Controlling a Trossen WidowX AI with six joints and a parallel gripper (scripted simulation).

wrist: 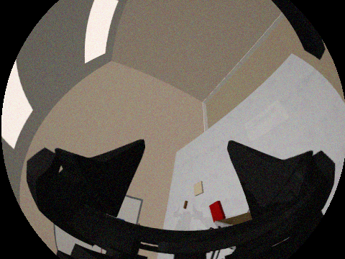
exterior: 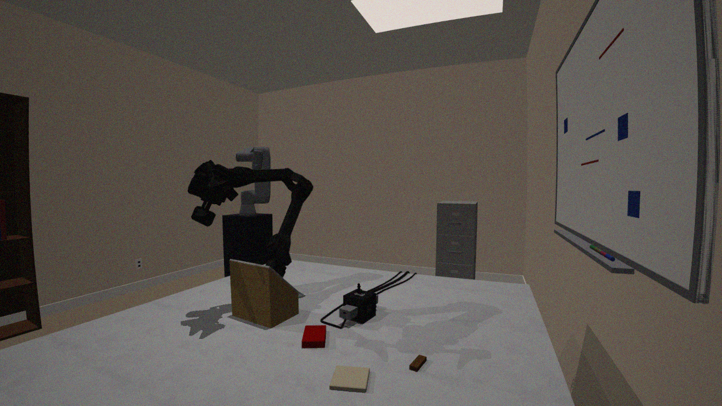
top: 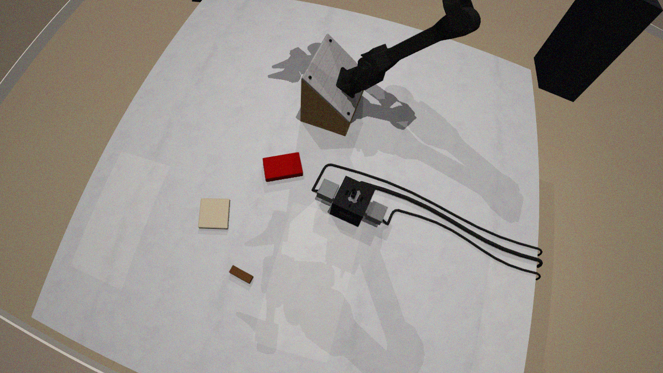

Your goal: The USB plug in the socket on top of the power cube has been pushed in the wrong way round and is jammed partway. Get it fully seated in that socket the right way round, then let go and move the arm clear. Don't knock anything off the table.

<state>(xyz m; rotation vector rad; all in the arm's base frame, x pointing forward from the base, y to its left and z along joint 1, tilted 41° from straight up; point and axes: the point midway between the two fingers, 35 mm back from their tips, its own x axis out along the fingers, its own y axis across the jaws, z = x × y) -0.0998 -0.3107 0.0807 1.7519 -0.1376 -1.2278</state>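
My gripper tip is 350 mm short of the USB plug, 290 mm to the right of it and 290 mm above it. Round my gripper tip: red flat block 370 mm below, 290 mm ahead, 100 mm to the left; cream tile 460 mm ahead, 370 mm below, 30 mm to the right; small brown block 580 mm ahead, 370 mm below, 80 mm to the left.
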